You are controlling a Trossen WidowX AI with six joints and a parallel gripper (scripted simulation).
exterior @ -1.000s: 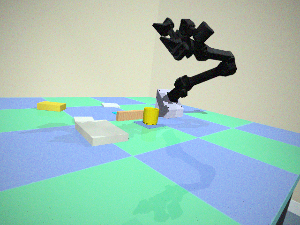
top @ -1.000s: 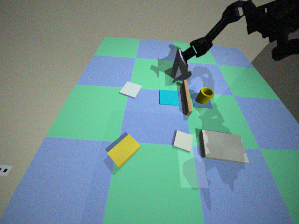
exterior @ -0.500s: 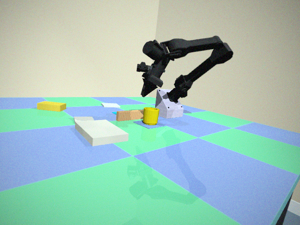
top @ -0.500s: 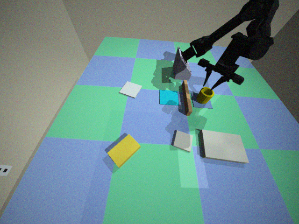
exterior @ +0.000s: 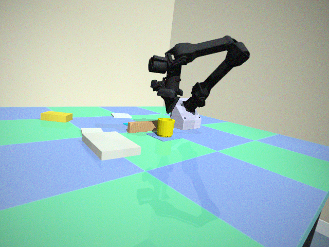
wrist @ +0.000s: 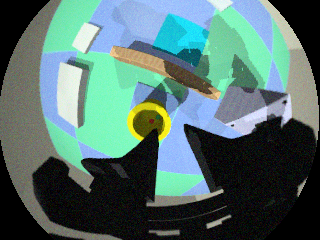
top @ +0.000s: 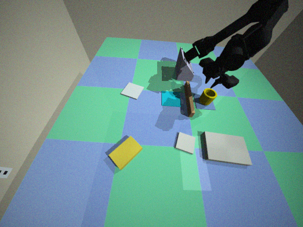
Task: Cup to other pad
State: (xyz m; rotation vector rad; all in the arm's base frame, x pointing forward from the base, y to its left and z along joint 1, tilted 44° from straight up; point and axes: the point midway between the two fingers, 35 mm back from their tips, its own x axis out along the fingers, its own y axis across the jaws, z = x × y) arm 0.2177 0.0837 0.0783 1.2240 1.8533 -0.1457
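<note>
Now: the yellow cup 20 mm ahead of my gripper tip, 20 mm to the left of it and 60 mm below it. Also, from my gripper tip: blue-grey pad 30 mm ahead, 20 mm to the left, 100 mm below; then cyan pad 40 mm ahead, 170 mm to the right, 100 mm below; then brown wooden bar 40 mm ahead, 80 mm to the right, 80 mm below.
</note>
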